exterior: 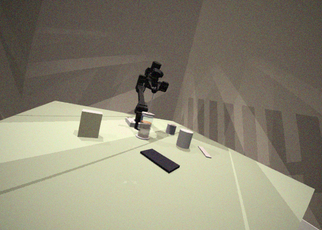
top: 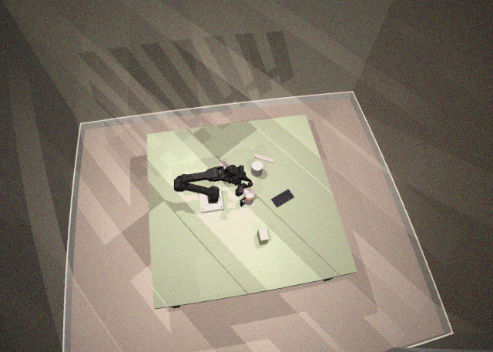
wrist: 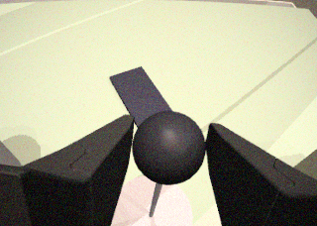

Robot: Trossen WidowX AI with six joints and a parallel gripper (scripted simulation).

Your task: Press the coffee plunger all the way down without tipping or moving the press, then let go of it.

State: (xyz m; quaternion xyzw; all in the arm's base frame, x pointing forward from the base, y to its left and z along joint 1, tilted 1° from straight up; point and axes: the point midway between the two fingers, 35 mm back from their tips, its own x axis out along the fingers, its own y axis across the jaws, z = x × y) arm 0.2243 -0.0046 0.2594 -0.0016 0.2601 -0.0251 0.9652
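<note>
My gripper tip is 2 cm past the coffee press, 1 cm to the left of it and 14 cm above it. The rest, counted from my gripper tip: dark flat slab 23 cm ahead, 2 cm to the left, 27 cm below.
</note>
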